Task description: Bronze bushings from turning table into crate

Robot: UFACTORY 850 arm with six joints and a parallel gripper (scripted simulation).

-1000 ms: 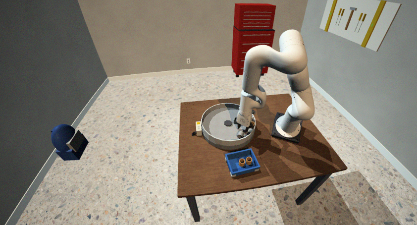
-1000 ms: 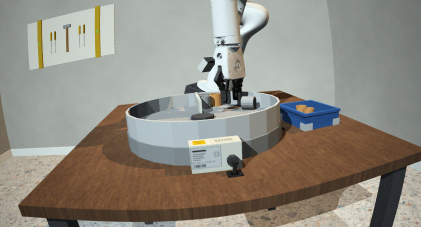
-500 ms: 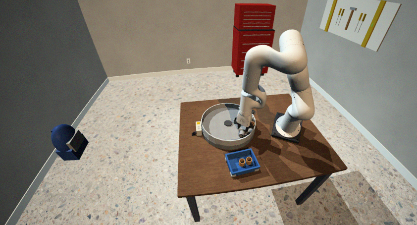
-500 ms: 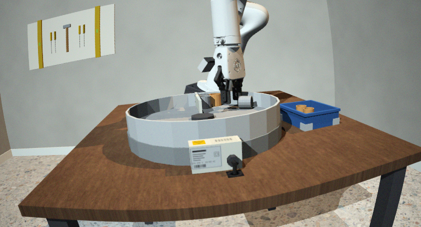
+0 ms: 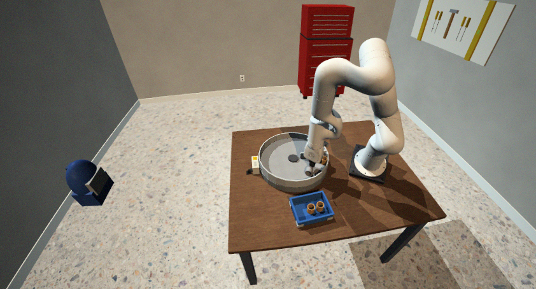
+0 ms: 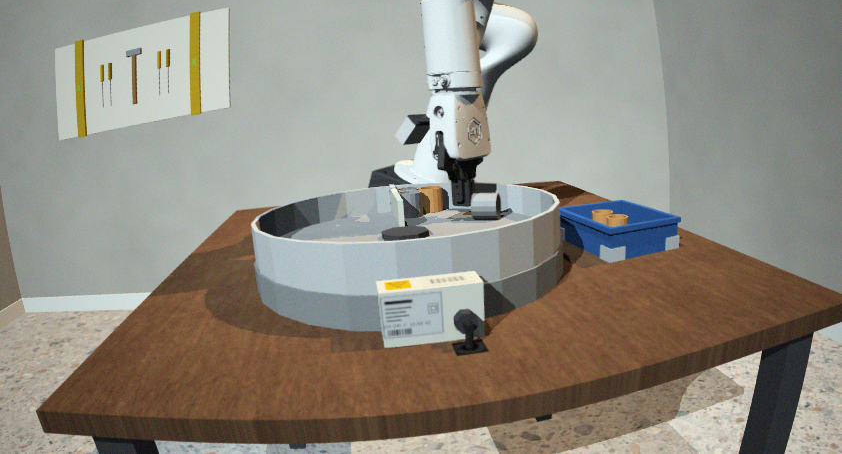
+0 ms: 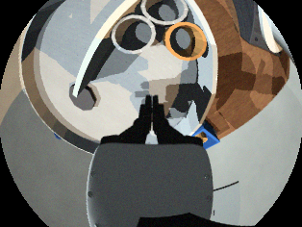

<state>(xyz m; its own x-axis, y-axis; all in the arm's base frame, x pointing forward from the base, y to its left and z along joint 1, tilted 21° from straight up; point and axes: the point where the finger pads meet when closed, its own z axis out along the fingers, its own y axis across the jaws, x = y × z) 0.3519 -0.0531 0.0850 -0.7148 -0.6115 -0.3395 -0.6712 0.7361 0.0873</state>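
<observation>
The grey turning table is 90 mm ahead of my hand, 100 mm to the right of it and 40 mm below it. From my hand the other things lie so: blue crate (70 mm ahead, 240 mm to the left, 70 mm below).
</observation>
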